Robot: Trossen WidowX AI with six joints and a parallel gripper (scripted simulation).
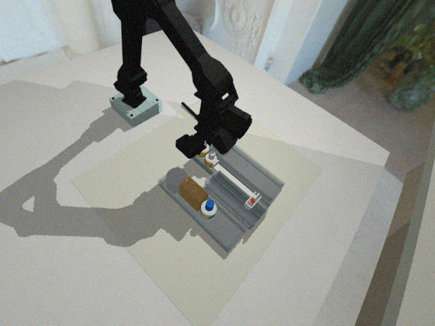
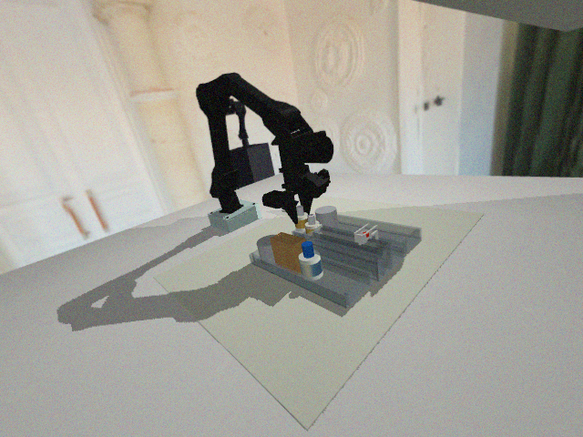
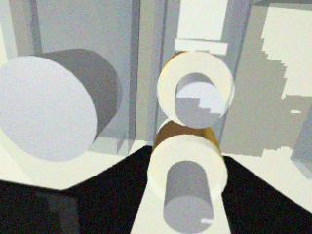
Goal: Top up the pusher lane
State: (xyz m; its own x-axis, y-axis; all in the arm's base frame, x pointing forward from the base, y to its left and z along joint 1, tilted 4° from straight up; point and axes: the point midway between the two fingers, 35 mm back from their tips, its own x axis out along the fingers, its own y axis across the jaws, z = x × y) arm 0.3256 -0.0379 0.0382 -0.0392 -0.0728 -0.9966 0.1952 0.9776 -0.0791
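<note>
Right now my gripper tip is 140 mm short of the grey sprung lane, 50 mm to the left of it and 30 mm above it. From my gripper tip the other things lie so: blue-capped jar (150 mm to the right, 120 mm ahead); orange-brown box (140 mm to the right, 60 mm ahead, 10 mm below); white pusher plate (140 mm ahead, 60 mm to the right).
</note>
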